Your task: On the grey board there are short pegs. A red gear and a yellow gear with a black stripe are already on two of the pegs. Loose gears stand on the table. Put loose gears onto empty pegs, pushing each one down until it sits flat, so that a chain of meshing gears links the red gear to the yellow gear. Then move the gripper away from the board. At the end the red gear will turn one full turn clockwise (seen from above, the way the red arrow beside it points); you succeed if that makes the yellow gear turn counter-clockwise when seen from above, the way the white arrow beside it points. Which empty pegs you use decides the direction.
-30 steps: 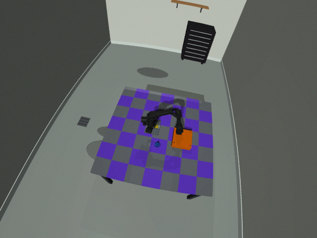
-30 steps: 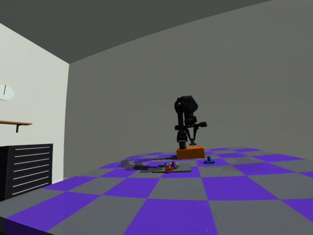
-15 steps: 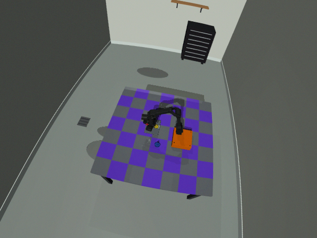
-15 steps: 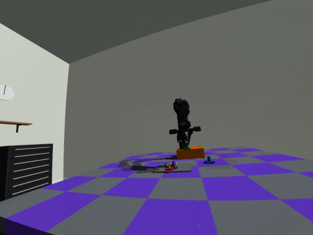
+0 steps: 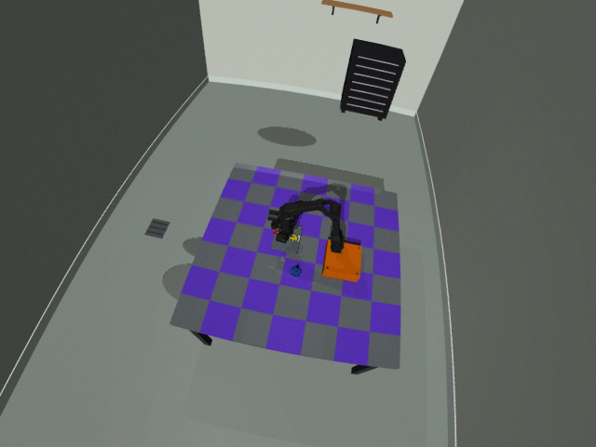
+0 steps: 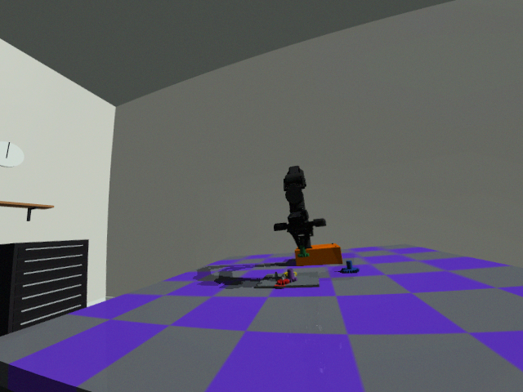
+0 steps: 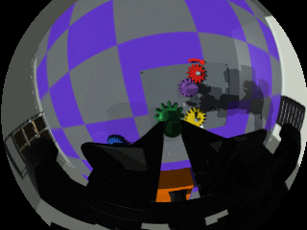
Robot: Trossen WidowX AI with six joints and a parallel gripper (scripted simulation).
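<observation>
Now: the purple gear 2 cm ahead of my gripper tip, 5 cm to the right of it and 9 cm below it. From my gripper tip the other things lie so: red gear 5 cm ahead, 8 cm to the right, 10 cm below; yellow gear 5 cm behind, 6 cm to the right, 10 cm below; green gear 1 cm below.
</observation>
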